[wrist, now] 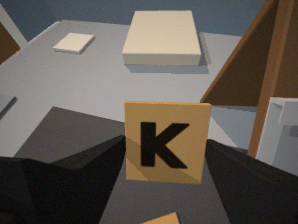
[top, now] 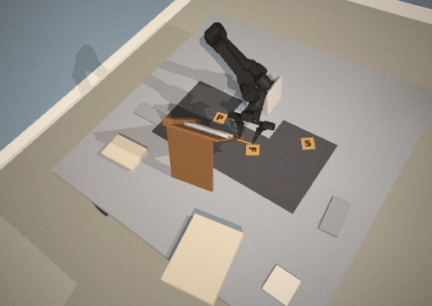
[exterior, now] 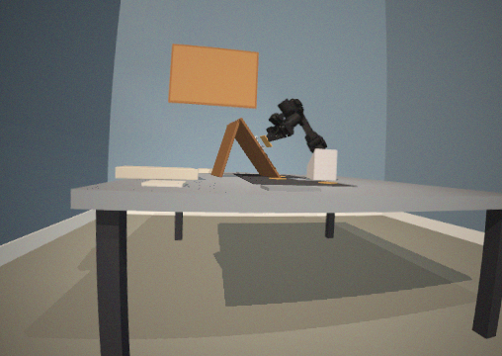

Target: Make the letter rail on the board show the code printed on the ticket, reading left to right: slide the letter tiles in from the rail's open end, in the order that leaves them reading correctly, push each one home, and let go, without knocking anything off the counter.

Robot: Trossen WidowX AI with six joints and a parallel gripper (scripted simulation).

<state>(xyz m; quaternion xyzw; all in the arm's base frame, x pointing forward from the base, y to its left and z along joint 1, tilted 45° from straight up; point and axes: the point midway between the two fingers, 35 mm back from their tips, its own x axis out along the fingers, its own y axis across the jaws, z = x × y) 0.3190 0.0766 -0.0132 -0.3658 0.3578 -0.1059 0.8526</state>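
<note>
Now: the white ticket 14 cm to the right of my gripper tip, 9 cm below it and 5 cm behind it. The rest, counted from my gripper tip: f tile (17 cm below, 7 cm behind, 1 cm to the right); then k tile (right at my gripper tip); then y tile (22 cm to the right, 2 cm ahead).
</note>
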